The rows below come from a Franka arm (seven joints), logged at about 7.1 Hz.
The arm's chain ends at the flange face. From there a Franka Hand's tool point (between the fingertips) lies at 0.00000 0.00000 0.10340 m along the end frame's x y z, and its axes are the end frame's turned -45 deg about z.
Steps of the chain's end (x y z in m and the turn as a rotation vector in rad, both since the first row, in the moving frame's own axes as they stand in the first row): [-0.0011, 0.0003, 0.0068, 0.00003, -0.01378, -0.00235]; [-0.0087, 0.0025, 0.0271, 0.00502, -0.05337, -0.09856]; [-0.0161, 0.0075, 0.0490, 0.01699, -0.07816, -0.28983]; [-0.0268, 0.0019, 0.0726, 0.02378, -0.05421, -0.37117]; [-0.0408, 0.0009, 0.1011, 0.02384, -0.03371, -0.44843]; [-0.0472, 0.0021, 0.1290, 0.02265, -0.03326, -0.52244]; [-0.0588, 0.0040, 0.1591, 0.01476, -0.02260, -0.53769]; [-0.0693, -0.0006, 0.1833, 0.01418, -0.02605, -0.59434]
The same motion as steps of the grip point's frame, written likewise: [-0.0020, -0.0016, 0.0068, 0.00977, -0.00972, -0.00235]; [-0.0117, -0.0085, 0.0270, 0.04129, -0.03419, -0.09856]; [-0.0221, -0.0123, 0.0487, 0.06728, -0.04325, -0.28983]; [-0.0235, -0.0228, 0.0724, 0.05515, -0.02152, -0.37117]; [-0.0311, -0.0321, 0.1010, 0.04069, -0.00698, -0.44843]; [-0.0366, -0.0356, 0.1289, 0.03953, -0.00750, -0.52244]; [-0.0457, -0.0412, 0.1591, 0.02642, -0.00554, -0.53769]; [-0.0502, -0.0519, 0.1833, 0.02845, -0.00839, -0.59434]
